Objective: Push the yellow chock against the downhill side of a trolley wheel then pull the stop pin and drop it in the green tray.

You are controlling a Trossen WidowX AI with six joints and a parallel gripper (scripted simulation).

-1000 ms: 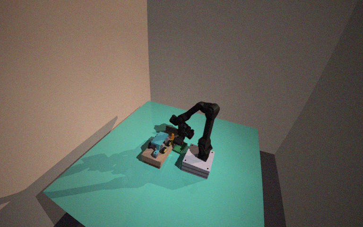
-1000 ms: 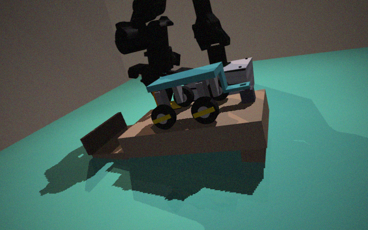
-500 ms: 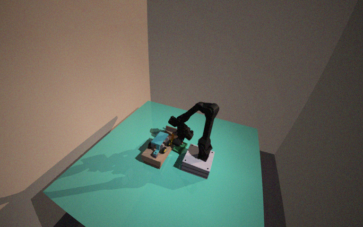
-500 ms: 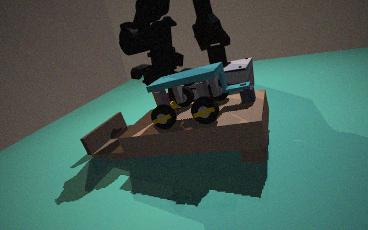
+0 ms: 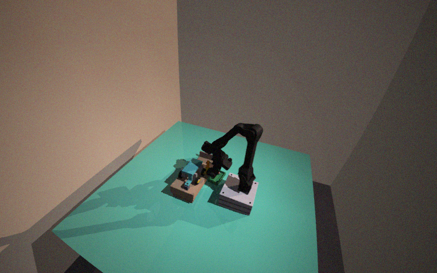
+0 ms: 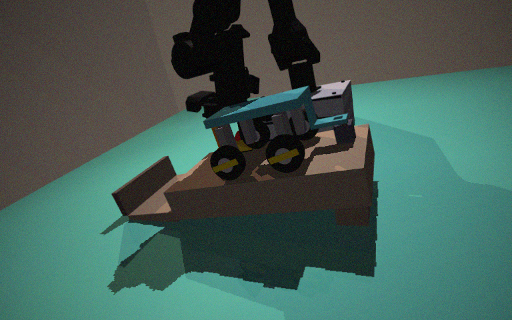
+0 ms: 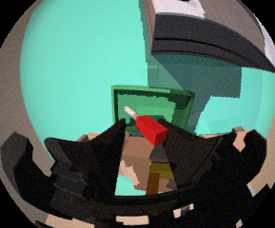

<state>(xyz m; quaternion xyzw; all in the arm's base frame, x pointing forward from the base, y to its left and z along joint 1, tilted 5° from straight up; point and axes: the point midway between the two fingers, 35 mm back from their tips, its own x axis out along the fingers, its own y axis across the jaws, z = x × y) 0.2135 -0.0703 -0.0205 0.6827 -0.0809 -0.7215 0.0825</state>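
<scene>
Right now the green tray is 50 mm below my gripper tip and 10 mm to the left of it. The rest, counted from my gripper tip: brown ramp 130 mm to the left, 110 mm ahead; yellow chock 60 mm ahead, 40 mm to the left, 40 mm above; red-headed stop pin right at my gripper tip.
</scene>
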